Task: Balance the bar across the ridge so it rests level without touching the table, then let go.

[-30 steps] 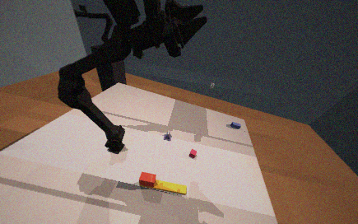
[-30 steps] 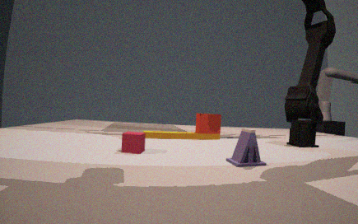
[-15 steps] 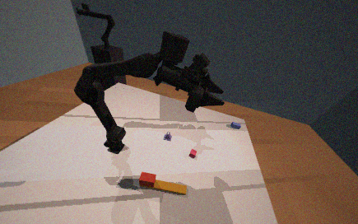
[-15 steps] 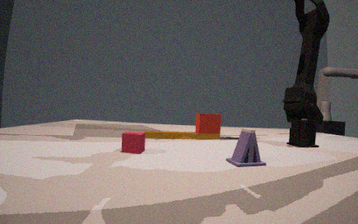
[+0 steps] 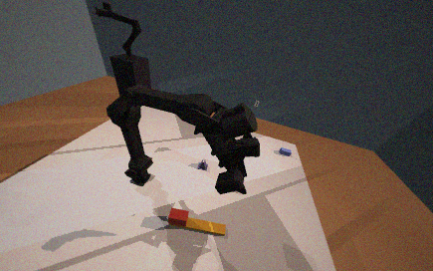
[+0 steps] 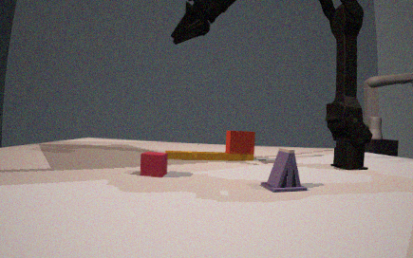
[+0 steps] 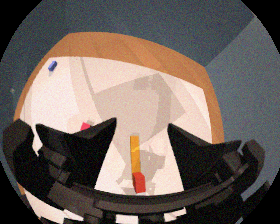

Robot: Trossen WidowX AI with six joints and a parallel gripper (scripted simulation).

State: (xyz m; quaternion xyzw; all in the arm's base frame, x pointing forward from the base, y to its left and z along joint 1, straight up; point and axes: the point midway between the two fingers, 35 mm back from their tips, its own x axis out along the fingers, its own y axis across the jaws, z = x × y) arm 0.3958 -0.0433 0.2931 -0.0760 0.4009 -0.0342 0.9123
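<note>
The small pink-red cube is 25 cm below my gripper tip, 16 cm to the left of it and 1 cm ahead of it. The rest, counted from my gripper tip: small blue block (55 cm to the left, 32 cm ahead, 25 cm below).
</note>
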